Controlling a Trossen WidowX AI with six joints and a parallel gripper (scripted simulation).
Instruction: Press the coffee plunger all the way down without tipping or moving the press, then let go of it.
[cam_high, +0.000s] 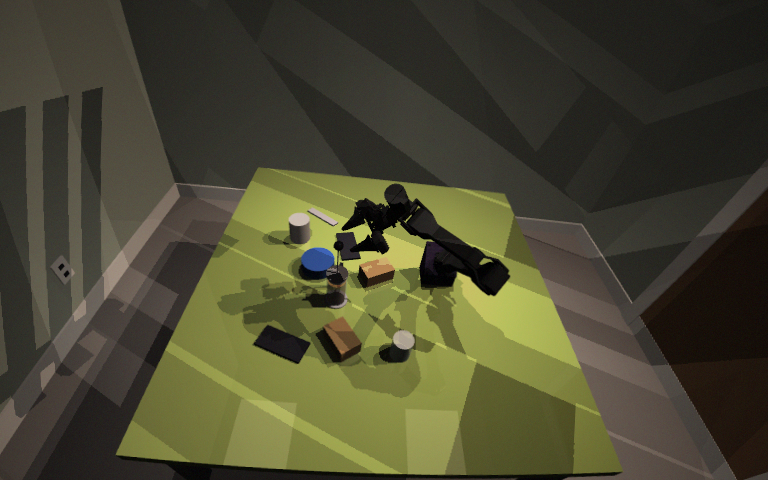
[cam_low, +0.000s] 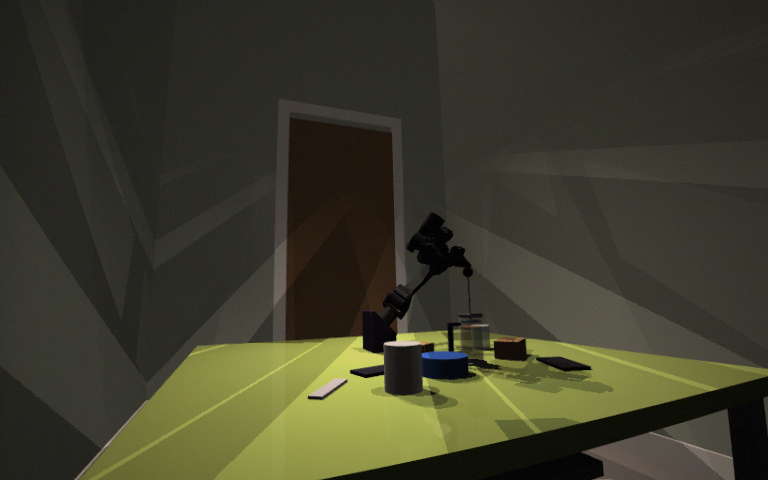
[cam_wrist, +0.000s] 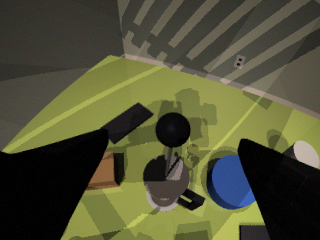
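Right now my gripper tip is 150 mm above the coffee press, 20 mm short of it and 10 mm to the left of it. Also, from my gripper tip: blue disc: 250 mm below, 130 mm to the right, 110 mm ahead; grey bar: 420 mm to the right, 270 mm below, 160 mm ahead.
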